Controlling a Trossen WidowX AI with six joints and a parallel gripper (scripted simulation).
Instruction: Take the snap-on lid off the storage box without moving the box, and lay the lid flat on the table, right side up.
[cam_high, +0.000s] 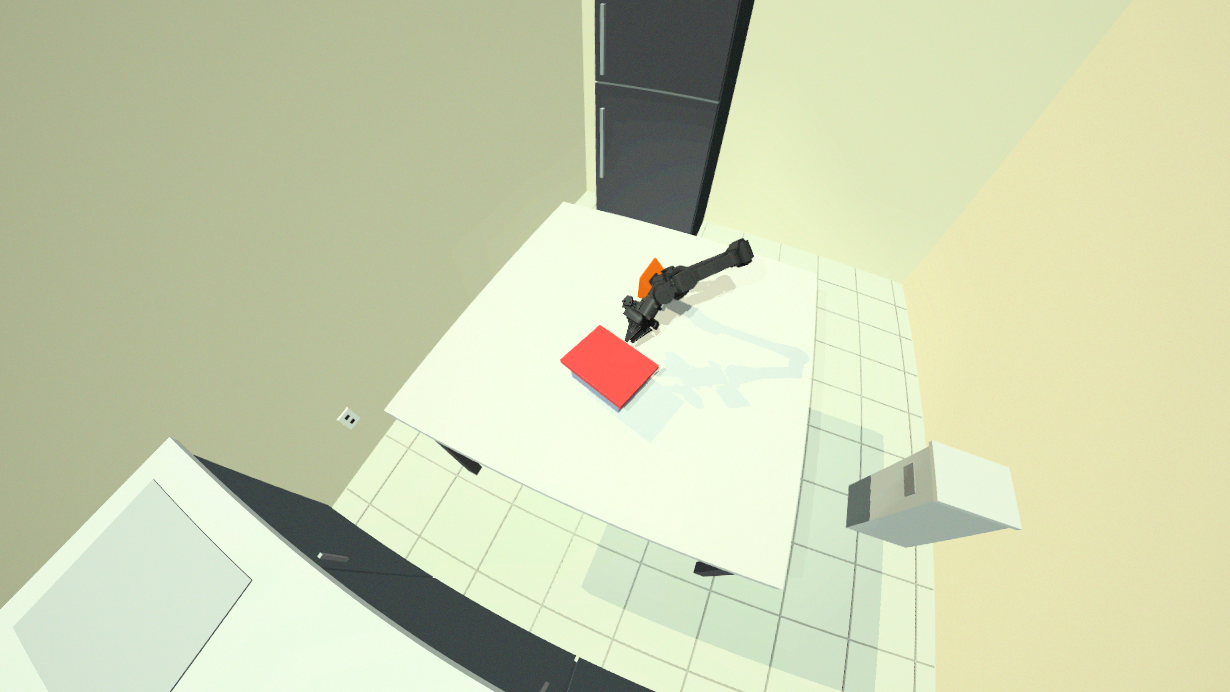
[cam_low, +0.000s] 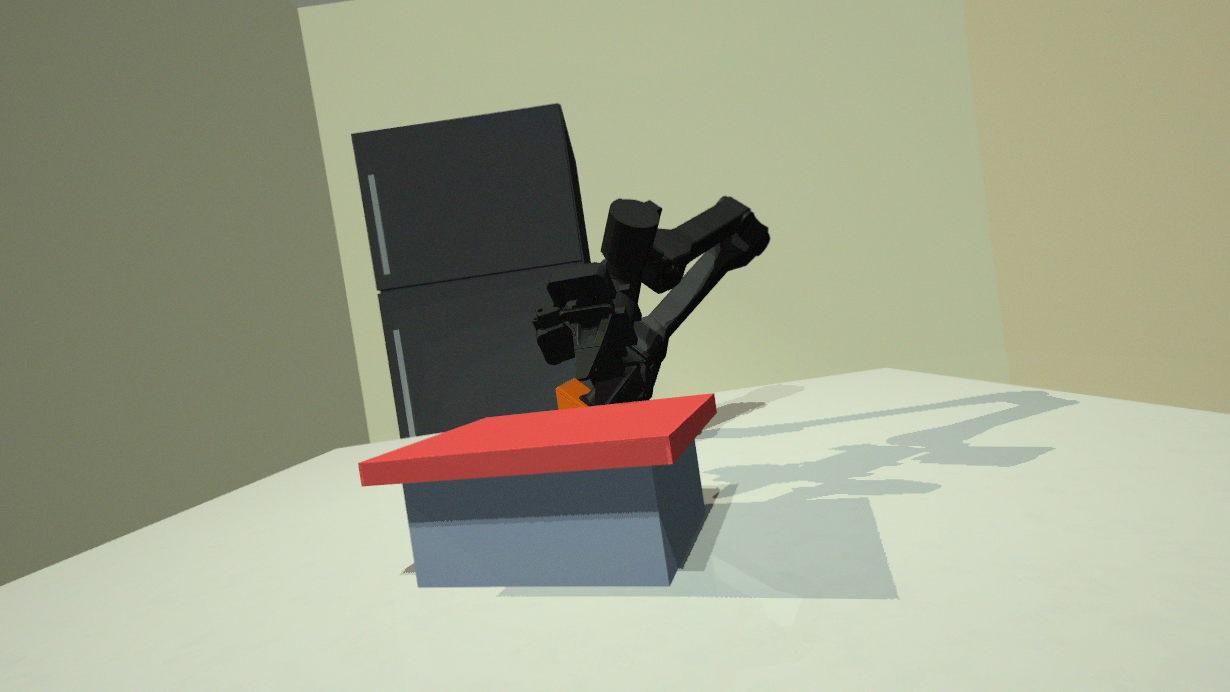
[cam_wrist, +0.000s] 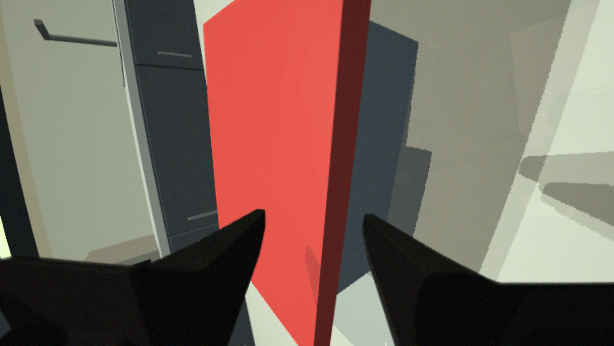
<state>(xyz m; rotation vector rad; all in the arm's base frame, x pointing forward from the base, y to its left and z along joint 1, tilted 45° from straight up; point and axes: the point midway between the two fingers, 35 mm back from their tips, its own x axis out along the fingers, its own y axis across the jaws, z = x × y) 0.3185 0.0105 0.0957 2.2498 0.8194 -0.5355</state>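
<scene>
Right now the red lid is 9 cm ahead of my gripper tip, 1 cm to the right of it and 1 cm below it. From my gripper tip the other things lie so: grey-blue storage box 9 cm ahead, 6 cm below, 1 cm to the right.
</scene>
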